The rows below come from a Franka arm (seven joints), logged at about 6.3 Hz.
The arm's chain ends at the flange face. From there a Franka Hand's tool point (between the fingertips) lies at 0.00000 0.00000 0.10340 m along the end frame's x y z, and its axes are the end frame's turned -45 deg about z.
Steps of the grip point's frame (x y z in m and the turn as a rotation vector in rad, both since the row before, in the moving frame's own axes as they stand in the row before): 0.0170 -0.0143 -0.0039 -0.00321 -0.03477 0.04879; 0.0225 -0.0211 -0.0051 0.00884 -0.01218 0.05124; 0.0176 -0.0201 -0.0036 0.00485 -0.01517 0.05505; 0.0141 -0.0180 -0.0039 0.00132 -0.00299 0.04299
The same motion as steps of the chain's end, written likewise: 0.0043 -0.0249 -0.0038 -0.02686 -0.02232 0.04879; 0.0025 -0.0310 -0.0051 -0.00236 -0.01486 0.05124; -0.0003 -0.0274 -0.0036 -0.00730 -0.01416 0.05505; -0.0024 -0.0228 -0.0039 -0.00118 -0.00305 0.04299
